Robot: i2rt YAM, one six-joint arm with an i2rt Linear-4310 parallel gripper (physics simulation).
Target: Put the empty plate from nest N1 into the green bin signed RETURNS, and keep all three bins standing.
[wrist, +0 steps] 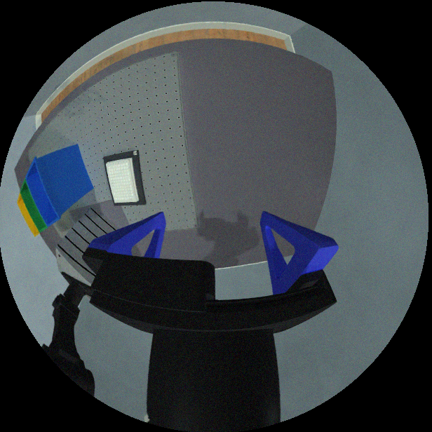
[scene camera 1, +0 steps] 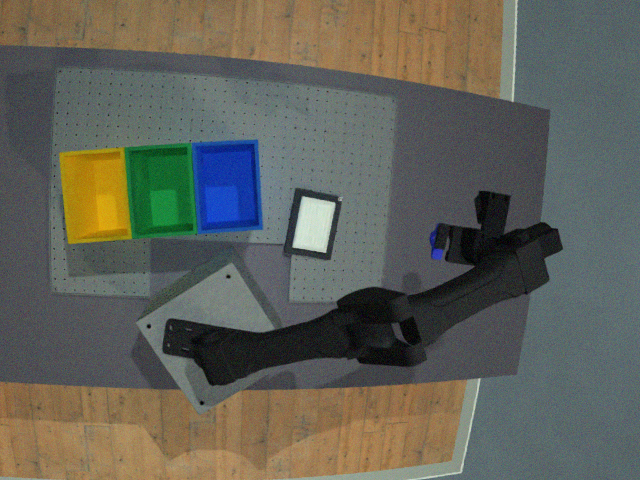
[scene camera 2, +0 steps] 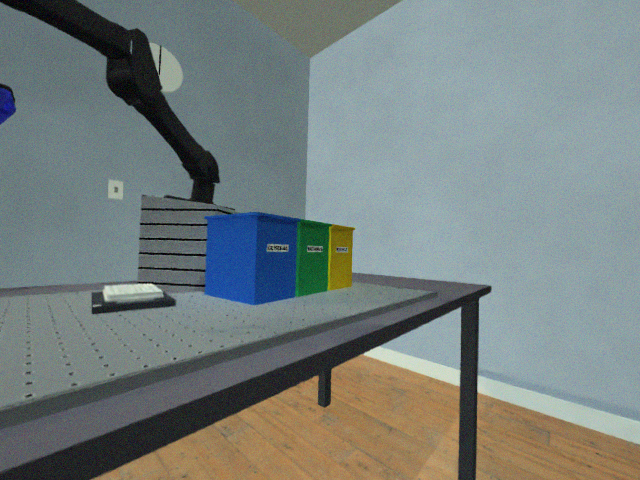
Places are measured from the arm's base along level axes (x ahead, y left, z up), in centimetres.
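Pixels of known places: gripper, fingertip midpoint: (scene camera 1: pixel 451 239); arm's base, origin of the base link: (scene camera 1: pixel 215 343) (scene camera 2: pixel 200 206).
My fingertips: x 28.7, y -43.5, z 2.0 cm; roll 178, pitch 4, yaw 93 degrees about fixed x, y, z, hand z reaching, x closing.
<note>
For each thing: its top centre in the pictures, then the offset to it from my fingertips.
- white plate, middle of its top: (scene camera 2: pixel 132 288) (scene camera 1: pixel 314 225) dz -22.8, dx -3.7, dy +24.2 cm
- flat black nest, middle of its top: (scene camera 2: pixel 131 294) (scene camera 1: pixel 313 224) dz -23.9, dx -3.7, dy +24.2 cm
- green bin, middle of its top: (scene camera 1: pixel 160 191) (scene camera 2: pixel 290 222) dz -7.4, dx -1.7, dy +59.0 cm
- blue bin, middle of its top: (scene camera 1: pixel 227 186) (scene camera 2: pixel 252 217) dz -7.4, dx +1.6, dy +46.3 cm
- yellow bin, middle of its top: (scene camera 1: pixel 94 196) (scene camera 2: pixel 319 226) dz -7.4, dx -4.9, dy +71.8 cm
A white plate (scene camera 1: pixel 313 224) (scene camera 2: pixel 132 292) (wrist: pixel 122 181) sits in a flat black nest (scene camera 1: pixel 293 222) (scene camera 2: pixel 135 306) (wrist: pixel 141 187) on the perforated board, to the right of the bins in the top view. The green bin (scene camera 1: pixel 164 178) (scene camera 2: pixel 312 266) (wrist: pixel 34 206) stands upright between the other two bins and looks empty. My gripper (wrist: pixel 212 216) is open, with nothing between its blue fingers. It hangs high above the table, well to the right of the plate in the top view. The sign lettering is too blurred to read.
A blue bin (scene camera 1: pixel 227 175) (scene camera 2: pixel 230 260) (wrist: pixel 65 175) and a yellow bin (scene camera 1: pixel 98 180) (scene camera 2: pixel 340 266) (wrist: pixel 28 216) stand upright, flanking the green one. The arm's grey pedestal (scene camera 1: pixel 222 294) (scene camera 2: pixel 172 248) stands close to the bins at the table's lower side in the top view.
</note>
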